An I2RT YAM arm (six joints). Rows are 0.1 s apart.
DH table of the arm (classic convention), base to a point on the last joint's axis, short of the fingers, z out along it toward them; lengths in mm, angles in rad. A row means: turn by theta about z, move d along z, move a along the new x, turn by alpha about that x. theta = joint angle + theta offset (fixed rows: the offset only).
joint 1: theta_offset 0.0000  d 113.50  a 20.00  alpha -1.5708
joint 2: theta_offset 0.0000  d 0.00  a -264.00  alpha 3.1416
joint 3: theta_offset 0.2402  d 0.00  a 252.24  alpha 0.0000
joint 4: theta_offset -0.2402  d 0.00  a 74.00  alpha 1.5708
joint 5: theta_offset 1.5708  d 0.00  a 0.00  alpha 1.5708
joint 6: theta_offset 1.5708  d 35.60  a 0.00  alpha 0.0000
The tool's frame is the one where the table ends.
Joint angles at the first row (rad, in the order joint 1, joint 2, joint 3, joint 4, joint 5, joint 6):
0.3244, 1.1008, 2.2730, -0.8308, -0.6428, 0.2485
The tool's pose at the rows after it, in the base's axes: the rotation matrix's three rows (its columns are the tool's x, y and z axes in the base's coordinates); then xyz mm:
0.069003 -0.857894 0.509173; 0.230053 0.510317 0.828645; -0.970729 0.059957 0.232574; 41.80 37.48 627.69
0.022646 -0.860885 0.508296; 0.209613 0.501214 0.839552; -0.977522 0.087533 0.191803; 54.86 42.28 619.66
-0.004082 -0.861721 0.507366; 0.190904 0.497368 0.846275; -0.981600 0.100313 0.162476; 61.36 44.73 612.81
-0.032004 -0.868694 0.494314; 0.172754 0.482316 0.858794; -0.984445 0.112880 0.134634; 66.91 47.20 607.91
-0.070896 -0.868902 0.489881; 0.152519 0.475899 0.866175; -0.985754 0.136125 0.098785; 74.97 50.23 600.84
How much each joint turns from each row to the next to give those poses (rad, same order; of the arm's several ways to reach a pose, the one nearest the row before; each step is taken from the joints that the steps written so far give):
0.0007, 0.0126, -0.0322, 0.0052, -0.0293, 0.0046
0.0000, 0.0004, -0.0514, 0.0003, -0.0136, -0.0032
0.0002, -0.0075, -0.0405, -0.0044, -0.0085, -0.0106
-0.0001, 0.0018, -0.0207, -0.0111, -0.0211, -0.0068
-0.0001, 0.0019, -0.0302, -0.0146, -0.0113, -0.0069

